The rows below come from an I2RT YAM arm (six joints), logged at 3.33 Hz.
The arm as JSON. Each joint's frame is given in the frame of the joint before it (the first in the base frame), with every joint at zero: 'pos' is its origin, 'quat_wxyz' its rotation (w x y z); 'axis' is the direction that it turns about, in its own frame. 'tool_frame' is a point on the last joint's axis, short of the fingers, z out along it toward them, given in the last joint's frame.
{
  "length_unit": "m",
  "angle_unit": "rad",
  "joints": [
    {
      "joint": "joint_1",
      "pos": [
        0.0,
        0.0,
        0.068
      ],
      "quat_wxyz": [
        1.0,
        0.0,
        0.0,
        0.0
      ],
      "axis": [
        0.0,
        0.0,
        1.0
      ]
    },
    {
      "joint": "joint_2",
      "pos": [
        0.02,
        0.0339,
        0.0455
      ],
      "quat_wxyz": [
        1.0,
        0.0,
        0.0,
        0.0
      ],
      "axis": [
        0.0,
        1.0,
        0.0
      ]
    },
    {
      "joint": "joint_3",
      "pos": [
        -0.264,
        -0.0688,
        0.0
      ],
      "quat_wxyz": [
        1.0,
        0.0,
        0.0,
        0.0
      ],
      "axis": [
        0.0,
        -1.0,
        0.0
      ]
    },
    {
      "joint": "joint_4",
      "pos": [
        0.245,
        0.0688,
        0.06
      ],
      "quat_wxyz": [
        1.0,
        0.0,
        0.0,
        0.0
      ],
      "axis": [
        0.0,
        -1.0,
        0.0
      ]
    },
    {
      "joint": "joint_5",
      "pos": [
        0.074,
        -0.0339,
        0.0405
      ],
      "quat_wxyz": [
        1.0,
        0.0,
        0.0,
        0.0
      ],
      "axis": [
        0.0,
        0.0,
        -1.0
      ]
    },
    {
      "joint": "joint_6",
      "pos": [
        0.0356,
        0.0,
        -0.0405
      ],
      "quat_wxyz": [
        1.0,
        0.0,
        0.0,
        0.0
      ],
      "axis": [
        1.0,
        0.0,
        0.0
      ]
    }
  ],
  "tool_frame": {
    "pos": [
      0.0,
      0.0,
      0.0
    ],
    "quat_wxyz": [
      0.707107,
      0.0,
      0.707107,
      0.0
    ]
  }
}
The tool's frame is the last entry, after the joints.
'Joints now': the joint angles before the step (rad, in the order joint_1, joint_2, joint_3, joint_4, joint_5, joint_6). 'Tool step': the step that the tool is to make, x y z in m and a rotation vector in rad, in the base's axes. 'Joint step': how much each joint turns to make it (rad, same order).
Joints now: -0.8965 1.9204 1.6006 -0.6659 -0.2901 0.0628
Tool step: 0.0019 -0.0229 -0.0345 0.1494 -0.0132 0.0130
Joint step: -0.0377 0.1297 0.0657 -0.0437 -0.1131 0.0083
